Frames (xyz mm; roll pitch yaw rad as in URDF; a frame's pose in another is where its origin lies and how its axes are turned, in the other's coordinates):
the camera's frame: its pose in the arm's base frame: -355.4 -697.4 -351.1 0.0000 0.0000 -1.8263
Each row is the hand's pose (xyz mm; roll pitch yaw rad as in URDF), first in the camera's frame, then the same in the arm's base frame.
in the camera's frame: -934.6 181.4 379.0 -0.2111 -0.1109 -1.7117
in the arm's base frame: 56.3 161.0 27.9 -0.2111 -0.1109 2.7452
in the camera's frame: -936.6 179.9 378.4 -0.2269 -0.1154 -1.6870
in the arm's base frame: 55.4 163.3 27.3 -0.2269 -0.1154 2.7699
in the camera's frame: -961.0 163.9 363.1 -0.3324 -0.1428 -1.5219
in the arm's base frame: 46.1 191.0 12.0 -0.3324 -0.1428 2.9350
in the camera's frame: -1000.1 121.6 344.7 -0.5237 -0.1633 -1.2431
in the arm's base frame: 15.0 239.5 -6.4 -0.5237 -0.1633 -3.0694
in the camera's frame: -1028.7 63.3 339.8 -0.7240 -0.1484 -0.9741
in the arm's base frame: -34.2 281.9 -11.3 -0.7240 -0.1484 -2.8004
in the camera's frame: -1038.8 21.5 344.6 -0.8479 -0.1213 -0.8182
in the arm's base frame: -72.1 302.2 -6.5 -0.8479 -0.1213 -2.6445
